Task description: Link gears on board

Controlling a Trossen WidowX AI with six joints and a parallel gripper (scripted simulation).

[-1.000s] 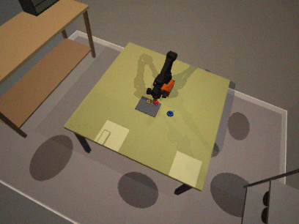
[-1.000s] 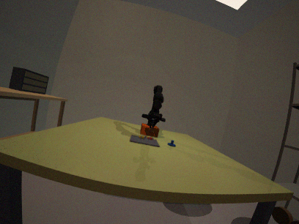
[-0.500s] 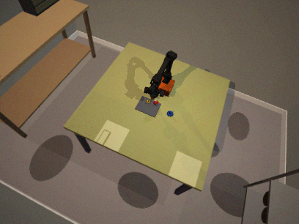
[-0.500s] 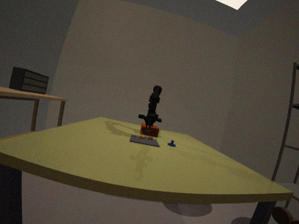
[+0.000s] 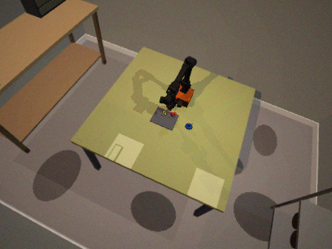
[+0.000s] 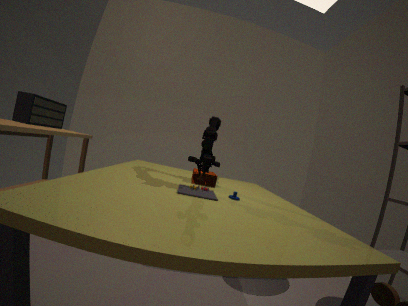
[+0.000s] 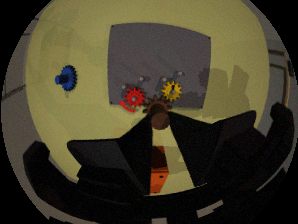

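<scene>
Now: gripper tip 70 mm above the red gear and 40 mm to the right of it. Also, from my gripper tip: blue gear (220 mm to the left, 70 mm below, 10 mm ahead); then grey board (80 mm below, 70 mm ahead); then yellow gear (70 mm below, 30 mm to the right, 20 mm ahead).
</scene>
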